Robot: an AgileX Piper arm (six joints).
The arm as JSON. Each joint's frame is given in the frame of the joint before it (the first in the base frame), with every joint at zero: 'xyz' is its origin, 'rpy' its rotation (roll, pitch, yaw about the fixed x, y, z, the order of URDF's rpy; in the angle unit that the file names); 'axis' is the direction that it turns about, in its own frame. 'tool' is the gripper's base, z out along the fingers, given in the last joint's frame.
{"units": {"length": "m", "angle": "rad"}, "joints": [
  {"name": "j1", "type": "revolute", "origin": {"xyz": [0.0, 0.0, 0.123], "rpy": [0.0, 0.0, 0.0]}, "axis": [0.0, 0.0, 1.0]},
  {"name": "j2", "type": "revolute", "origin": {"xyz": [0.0, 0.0, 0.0], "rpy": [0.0, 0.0, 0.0]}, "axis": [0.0, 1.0, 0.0]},
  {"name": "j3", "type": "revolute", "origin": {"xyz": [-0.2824, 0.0, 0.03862], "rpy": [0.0, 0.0, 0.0]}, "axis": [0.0, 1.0, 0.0]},
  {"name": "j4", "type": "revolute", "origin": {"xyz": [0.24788, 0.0, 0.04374], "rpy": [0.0, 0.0, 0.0]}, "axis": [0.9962, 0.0, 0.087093]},
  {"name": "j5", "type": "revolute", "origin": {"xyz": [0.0, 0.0, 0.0], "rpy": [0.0, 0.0, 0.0]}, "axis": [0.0, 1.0, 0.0]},
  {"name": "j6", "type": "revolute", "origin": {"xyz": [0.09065, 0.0, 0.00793], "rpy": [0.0, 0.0, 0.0]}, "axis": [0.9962, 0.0, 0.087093]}
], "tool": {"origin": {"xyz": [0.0, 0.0, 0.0], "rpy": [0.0, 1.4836, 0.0]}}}
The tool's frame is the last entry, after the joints.
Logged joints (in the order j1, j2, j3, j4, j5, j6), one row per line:
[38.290, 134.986, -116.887, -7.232, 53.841, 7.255]
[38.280, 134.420, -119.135, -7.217, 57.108, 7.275]
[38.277, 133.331, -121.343, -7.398, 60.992, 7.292]
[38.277, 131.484, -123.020, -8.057, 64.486, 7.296]
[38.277, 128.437, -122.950, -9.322, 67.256, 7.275]
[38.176, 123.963, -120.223, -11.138, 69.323, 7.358]
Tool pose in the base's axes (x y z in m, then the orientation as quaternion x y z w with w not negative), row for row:
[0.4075, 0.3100, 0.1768, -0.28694, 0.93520, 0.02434, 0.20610]
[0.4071, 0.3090, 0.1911, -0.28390, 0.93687, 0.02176, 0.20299]
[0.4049, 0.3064, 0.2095, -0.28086, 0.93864, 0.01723, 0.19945]
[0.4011, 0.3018, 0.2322, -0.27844, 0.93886, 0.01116, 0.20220]
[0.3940, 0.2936, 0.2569, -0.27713, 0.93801, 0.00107, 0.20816]
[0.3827, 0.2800, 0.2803, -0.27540, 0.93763, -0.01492, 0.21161]
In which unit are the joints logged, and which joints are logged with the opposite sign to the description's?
The joints are logged in degrees. Opposite sign: none.
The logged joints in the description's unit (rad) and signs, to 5 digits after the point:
[0.66829, 2.35595, -2.04006, -0.12622, 0.93970, 0.12662]
[0.66811, 2.34607, -2.07930, -0.12596, 0.99672, 0.12697]
[0.66806, 2.32706, -2.11783, -0.12912, 1.06451, 0.12727]
[0.66806, 2.29483, -2.14710, -0.14062, 1.12549, 0.12734]
[0.66806, 2.24165, -2.14588, -0.16270, 1.17384, 0.12697]
[0.66630, 2.16356, -2.09829, -0.19439, 1.20991, 0.12842]

